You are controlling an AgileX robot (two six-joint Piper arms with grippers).
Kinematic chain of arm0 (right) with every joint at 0, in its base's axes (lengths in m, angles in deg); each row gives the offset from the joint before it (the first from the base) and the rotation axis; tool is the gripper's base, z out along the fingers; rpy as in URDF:
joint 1: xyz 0 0 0.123 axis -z
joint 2: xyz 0 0 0 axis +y
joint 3: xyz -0.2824 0 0.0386 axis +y
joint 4: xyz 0.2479 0 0.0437 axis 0.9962 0 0.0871
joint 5: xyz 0 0 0 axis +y
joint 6: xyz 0.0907 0 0.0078 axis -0.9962 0 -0.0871
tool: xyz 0 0 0 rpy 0 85 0
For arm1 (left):
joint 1: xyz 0 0 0.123 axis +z
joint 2: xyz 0 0 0 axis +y
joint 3: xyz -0.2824 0 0.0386 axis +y
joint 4: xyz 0.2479 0 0.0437 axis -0.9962 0 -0.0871
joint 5: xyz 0 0 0 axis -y
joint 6: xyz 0.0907 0 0.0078 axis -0.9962 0 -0.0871
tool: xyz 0 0 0 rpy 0 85 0
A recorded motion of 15 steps. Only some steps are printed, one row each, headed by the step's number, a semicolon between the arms.
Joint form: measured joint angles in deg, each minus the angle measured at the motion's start. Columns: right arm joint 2, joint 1, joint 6, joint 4, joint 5, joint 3; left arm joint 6, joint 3, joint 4, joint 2, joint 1, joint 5.
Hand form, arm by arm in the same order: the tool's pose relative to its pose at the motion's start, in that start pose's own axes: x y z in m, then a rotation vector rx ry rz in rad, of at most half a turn. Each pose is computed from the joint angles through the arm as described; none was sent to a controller.
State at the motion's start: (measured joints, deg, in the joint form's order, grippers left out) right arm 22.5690 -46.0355 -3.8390 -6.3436 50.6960 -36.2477; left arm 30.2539 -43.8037 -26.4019 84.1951 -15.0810 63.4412
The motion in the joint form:
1: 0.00 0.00 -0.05 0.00 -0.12 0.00; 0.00 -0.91 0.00 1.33 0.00 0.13
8: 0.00 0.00 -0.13 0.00 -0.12 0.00; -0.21 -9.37 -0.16 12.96 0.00 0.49
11: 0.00 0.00 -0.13 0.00 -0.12 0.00; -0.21 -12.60 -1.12 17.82 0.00 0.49
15: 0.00 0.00 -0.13 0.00 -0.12 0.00; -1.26 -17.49 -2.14 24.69 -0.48 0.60
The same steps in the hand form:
1: -0.0002 0.0000 0.0000 -0.0001 -0.0021 0.0009; 0.0038 0.0030 0.0039 -0.0009 0.0044 -0.0029
8: -0.0002 0.0000 0.0000 -0.0001 -0.0021 0.0023; 0.0418 0.0296 0.0367 -0.0110 0.0486 -0.0201
11: -0.0002 0.0000 0.0000 -0.0001 -0.0021 0.0023; 0.0624 0.0395 0.0470 -0.0055 0.0808 -0.0247
15: -0.0002 0.0000 0.0000 -0.0001 -0.0021 0.0023; 0.0930 0.0505 0.0614 0.0092 0.1180 -0.0164

